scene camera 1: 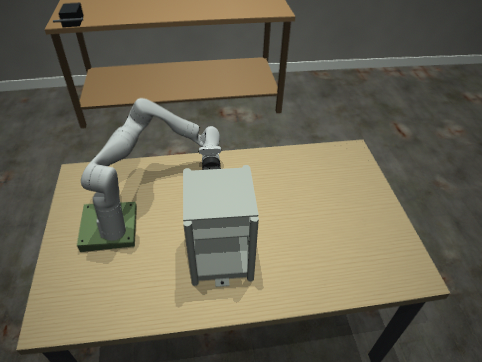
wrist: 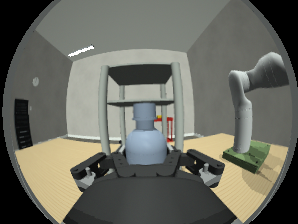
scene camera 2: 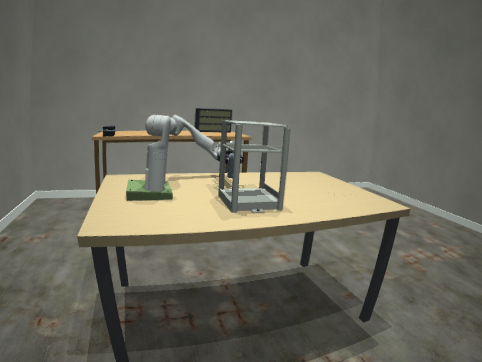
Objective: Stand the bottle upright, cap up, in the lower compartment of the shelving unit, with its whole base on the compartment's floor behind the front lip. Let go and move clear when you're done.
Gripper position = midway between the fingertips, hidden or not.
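Observation:
A grey shelving unit (wrist: 142, 73) is there for me to see, and so is my own gripper (wrist: 146, 149).

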